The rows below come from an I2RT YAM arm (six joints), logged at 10 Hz.
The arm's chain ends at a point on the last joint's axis. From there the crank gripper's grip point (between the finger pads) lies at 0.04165 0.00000 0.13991 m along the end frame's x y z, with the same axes.
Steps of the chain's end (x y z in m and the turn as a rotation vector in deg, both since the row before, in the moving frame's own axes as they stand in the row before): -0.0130 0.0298 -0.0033 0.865 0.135 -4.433; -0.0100 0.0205 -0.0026 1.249 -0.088 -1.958; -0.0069 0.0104 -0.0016 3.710 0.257 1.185; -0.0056 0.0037 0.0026 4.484 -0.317 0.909; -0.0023 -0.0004 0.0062 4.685 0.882 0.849; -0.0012 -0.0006 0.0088 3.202 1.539 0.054
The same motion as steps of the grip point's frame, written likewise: -0.0129 0.0245 -0.0034 0.865 0.135 -4.433; -0.0103 0.0160 -0.0026 1.249 -0.088 -1.958; -0.0062 0.0022 -0.0021 3.710 0.257 1.185; -0.0063 -0.0066 0.0024 4.484 -0.317 0.909; -0.0001 -0.0112 0.0051 4.685 0.882 0.849; 0.0025 -0.0083 0.0074 3.202 1.539 0.054
